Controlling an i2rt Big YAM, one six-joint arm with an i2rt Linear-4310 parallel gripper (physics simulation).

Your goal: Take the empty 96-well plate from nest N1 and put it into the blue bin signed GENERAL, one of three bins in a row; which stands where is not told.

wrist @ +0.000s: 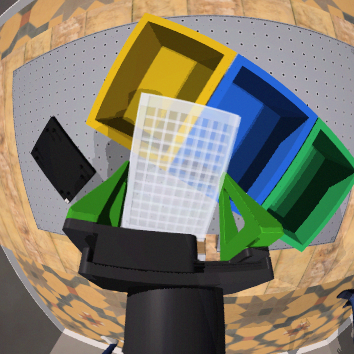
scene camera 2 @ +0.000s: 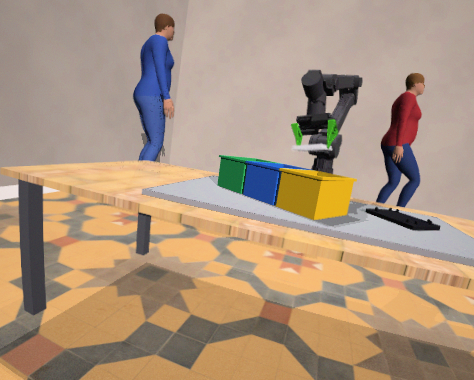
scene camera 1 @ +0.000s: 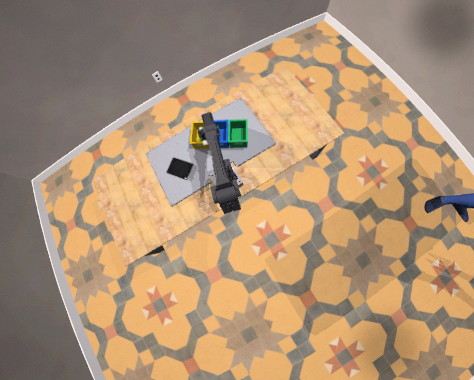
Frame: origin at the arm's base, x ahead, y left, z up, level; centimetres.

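Seen in the pictures: gripper, between the fingertips: (wrist: 176,170) (scene camera 2: 312,149).
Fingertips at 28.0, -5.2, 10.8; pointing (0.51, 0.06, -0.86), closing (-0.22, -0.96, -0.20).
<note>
Offsets run from my fingertips to a thing's middle, as dx, dy, dz. "spot": to the spot under its first point. Level surfaces: height alone.
My gripper (scene camera 1: 204,135) (scene camera 2: 314,146) (wrist: 176,170) is shut on the clear-white 96-well plate {-0.3, +0.0, +0.3} (scene camera 2: 301,148) (wrist: 170,150), a green finger at each long side. It holds the plate roughly level above the bin rims. In the wrist view the plate overlaps the yellow bin's near corner and the left part of the blue bin {+1.6, -8.0, -11.1} (scene camera 1: 223,131) (scene camera 2: 262,182) (wrist: 250,112). The blue bin is the middle one of the row; its sign does not show. The black nest {-0.7, +28.5, -15.0} (scene camera 1: 180,168) (scene camera 2: 402,219) (wrist: 62,159) holds no plate; its N1 label cannot be read.
The yellow bin (scene camera 1: 195,134) (scene camera 2: 300,195) (wrist: 175,65) and the green bin {spot: -1.7, -21.0, -15.5} (scene camera 1: 238,131) (scene camera 2: 232,174) (wrist: 310,185) flank the blue one closely. All stand on the grey perforated board {dz -16.1} (scene camera 1: 165,155) (scene camera 2: 185,190) (wrist: 40,100). Two people (scene camera 2: 154,70) (scene camera 2: 406,120) stand beyond the table.
</note>
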